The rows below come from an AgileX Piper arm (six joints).
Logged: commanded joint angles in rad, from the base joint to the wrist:
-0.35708, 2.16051, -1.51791, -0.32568, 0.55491, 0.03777
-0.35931, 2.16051, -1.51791, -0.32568, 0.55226, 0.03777
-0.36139, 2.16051, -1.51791, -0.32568, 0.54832, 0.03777
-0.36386, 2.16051, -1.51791, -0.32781, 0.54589, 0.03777
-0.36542, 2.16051, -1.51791, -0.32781, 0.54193, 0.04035
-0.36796, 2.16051, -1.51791, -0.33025, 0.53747, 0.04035
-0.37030, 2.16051, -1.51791, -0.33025, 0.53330, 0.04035
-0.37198, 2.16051, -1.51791, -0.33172, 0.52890, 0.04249
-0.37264, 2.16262, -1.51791, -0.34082, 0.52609, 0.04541
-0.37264, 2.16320, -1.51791, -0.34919, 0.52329, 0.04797
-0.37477, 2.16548, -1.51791, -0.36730, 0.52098, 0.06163
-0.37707, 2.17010, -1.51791, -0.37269, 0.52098, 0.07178
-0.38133, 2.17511, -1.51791, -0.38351, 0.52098, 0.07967
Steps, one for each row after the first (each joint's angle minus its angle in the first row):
-0.00223, 0.00000, 0.00000, 0.00000, -0.00265, 0.00000
-0.00431, 0.00000, 0.00000, 0.00000, -0.00659, 0.00000
-0.00678, 0.00000, 0.00000, -0.00213, -0.00902, 0.00000
-0.00834, 0.00000, 0.00000, -0.00213, -0.01298, 0.00258
-0.01088, 0.00000, 0.00000, -0.00457, -0.01744, 0.00258
-0.01322, 0.00000, 0.00000, -0.00457, -0.02161, 0.00258
-0.01490, 0.00000, 0.00000, -0.00604, -0.02601, 0.00472
-0.01556, 0.00211, 0.00000, -0.01514, -0.02882, 0.00764
-0.01556, 0.00269, 0.00000, -0.02351, -0.03162, 0.01020
-0.01769, 0.00497, 0.00000, -0.04162, -0.03393, 0.02386
-0.01999, 0.00959, 0.00000, -0.04701, -0.03393, 0.03401
-0.02425, 0.01460, 0.00000, -0.05783, -0.03393, 0.04190

